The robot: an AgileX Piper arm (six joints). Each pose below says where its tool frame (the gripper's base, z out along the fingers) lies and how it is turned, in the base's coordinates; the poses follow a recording.
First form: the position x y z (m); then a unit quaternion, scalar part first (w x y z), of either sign.
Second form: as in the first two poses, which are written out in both.
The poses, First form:
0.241 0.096 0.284 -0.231 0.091 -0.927 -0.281
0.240 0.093 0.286 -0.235 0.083 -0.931 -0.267
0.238 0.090 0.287 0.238 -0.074 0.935 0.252
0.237 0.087 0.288 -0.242 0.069 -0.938 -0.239
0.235 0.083 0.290 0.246 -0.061 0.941 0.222
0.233 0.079 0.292 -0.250 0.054 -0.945 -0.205
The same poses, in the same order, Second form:
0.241 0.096 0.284 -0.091 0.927 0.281 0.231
0.240 0.093 0.286 -0.083 0.931 0.267 0.235
0.238 0.090 0.287 -0.074 0.935 0.252 0.238
0.237 0.087 0.288 -0.069 0.938 0.239 0.242
0.235 0.083 0.290 -0.061 0.941 0.222 0.246
0.233 0.079 0.292 -0.054 0.945 0.205 0.250

